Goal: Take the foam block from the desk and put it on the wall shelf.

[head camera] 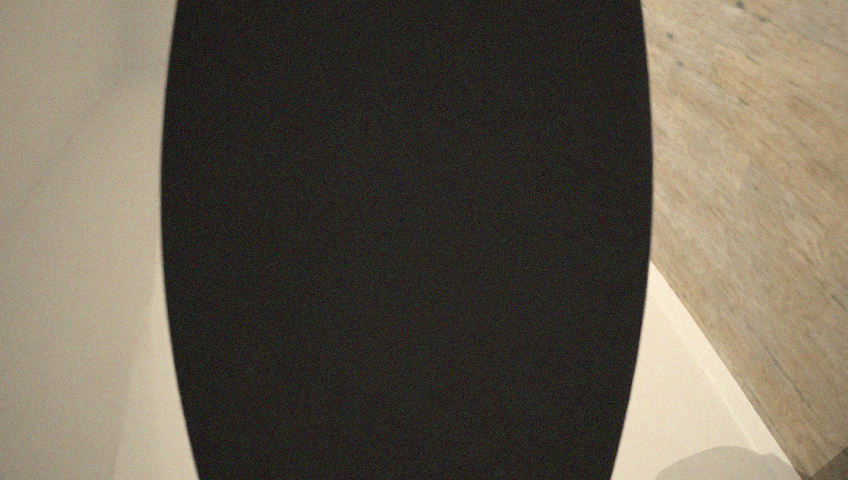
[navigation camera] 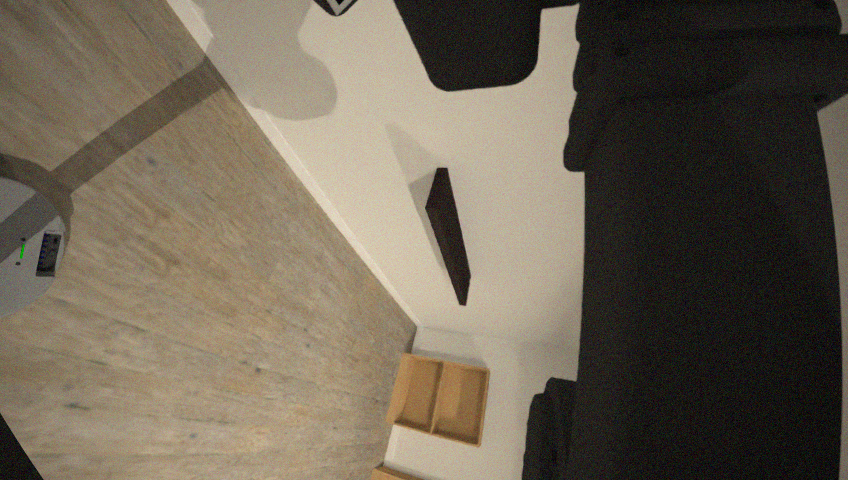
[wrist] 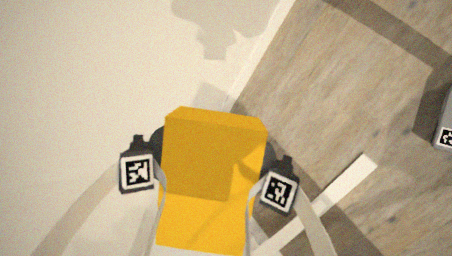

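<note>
The yellow foam block (wrist: 200, 220) is held between the two fingertips of my gripper (wrist: 213, 150) in the wrist view, clear of any surface I can see. The gripper is shut on it. The wall shelf (navigation camera: 449, 237) is a dark, narrow board on the cream wall near the middle of the navigation view, with its shadow beside it. The block and the fingers do not show clearly in the navigation view, so their distance from the shelf cannot be told. A black robot part hides the middle of the head view. The desk cannot be made out in these views.
A light wooden two-compartment unit (navigation camera: 436, 398) stands by the room corner, beyond the shelf. My grey base (navigation camera: 17, 285) (wrist: 446, 119) is on the wooden floor (navigation camera: 238, 249). A white bar (wrist: 345, 185) shows at the wrist view's lower right. Dark robot parts cover the navigation view's right side.
</note>
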